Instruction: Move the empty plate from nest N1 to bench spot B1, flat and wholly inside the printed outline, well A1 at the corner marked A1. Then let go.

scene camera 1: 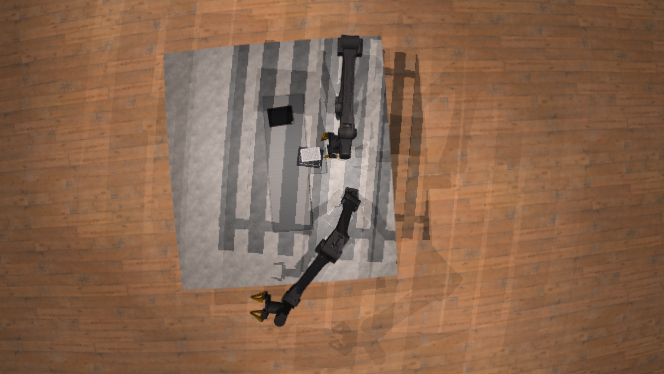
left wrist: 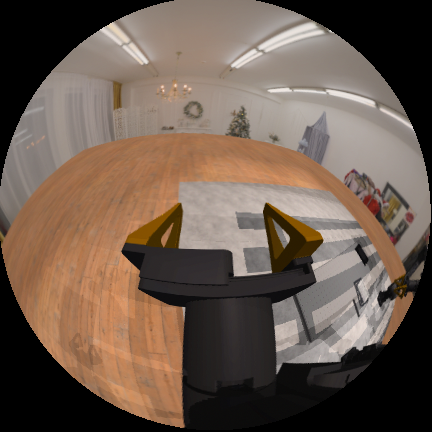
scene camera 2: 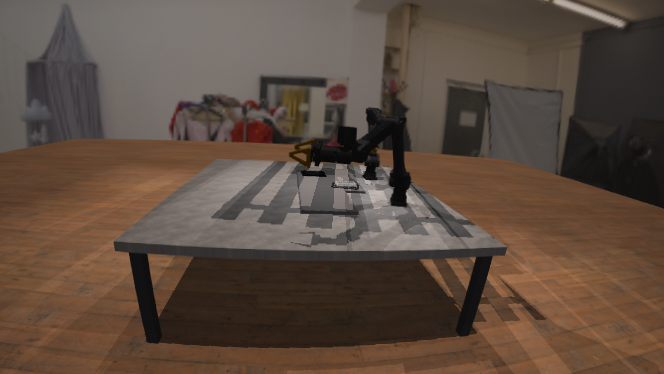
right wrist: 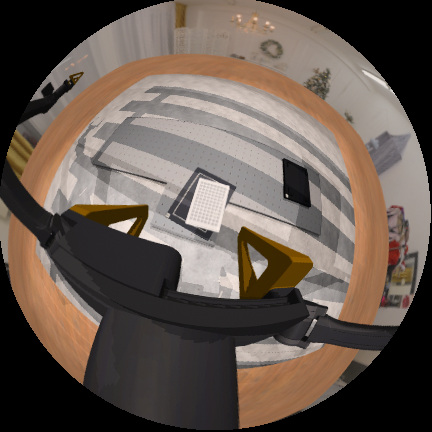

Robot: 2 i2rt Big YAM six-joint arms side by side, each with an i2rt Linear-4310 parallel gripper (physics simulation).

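Where they show: left gripper, fingertip midpoint: (scene camera 1: 250, 304) (left wrist: 223, 206) (scene camera 2: 292, 150); right gripper, fingertip midpoint: (scene camera 1: 322, 149) (right wrist: 192, 221); left arm's base, link origin: (scene camera 1: 350, 196) (scene camera 2: 398, 203); right arm's base, link origin: (scene camera 1: 341, 111) (scene camera 2: 369, 178).
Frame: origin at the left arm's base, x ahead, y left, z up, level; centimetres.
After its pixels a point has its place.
The white plate (scene camera 1: 310, 154) {y -23.0, x 31.9, z 2.8 cm} (right wrist: 209, 205) {y -23.7, x 31.7, z 1.8 cm} lies over the dark mat of bench spot B1 (scene camera 1: 301, 164) {y -15.4, x 36.8, z 1.5 cm} (right wrist: 232, 186) {y -26.1, x 40.1, z 1.5 cm}. In the right wrist view it looks turned against the printed outline (right wrist: 184, 192) {y -16.1, x 31.2, z 1.5 cm}, whose left part shows bare; its right side seems to reach over the line. Well A1 is too small to tell. The black nest N1 (scene camera 1: 280, 116) {y -44.4, x 56.6, z 2.5 cm} (scene camera 2: 313, 173) {y -42.6, x 56.5, z 2.5 cm} (right wrist: 296, 182) {y -44.4, x 55.6, z 2.5 cm} holds no plate. My right gripper (scene camera 1: 326, 146) {y -25.0, x 23.4, z 21.8 cm} (left wrist: 393, 285) is open and empty, beside the plate and apart from it. My left gripper (scene camera 1: 254, 305) {y 64.6, x 45.4, z 33.6 cm} (scene camera 2: 292, 151) {y 64.6, x 45.4, z 33.6 cm} (left wrist: 223, 206) {y 64.6, x 45.4, z 33.6 cm} is open and empty, beyond the table edge.
A grey perforated board (scene camera 1: 290, 200) {y 10.0, x 39.7, z 1.3 cm} (scene camera 2: 325, 202) {y 17.2, x 38.7, z 1.3 cm} (right wrist: 150, 142) {y 6.1, x 40.1, z 1.3 cm} lies under the nest and reaches to the mat. Striped shadows cross the grey table (scene camera 1: 210, 150) {y -13.4, x 101.0, z 0.0 cm} (scene camera 2: 200, 232) {y 69.4, x 79.7, z 0.0 cm}. The left arm (scene camera 1: 312, 272) {y 36.4, x 16.1, z 42.6 cm} stretches over the table edge in scene camera 1.
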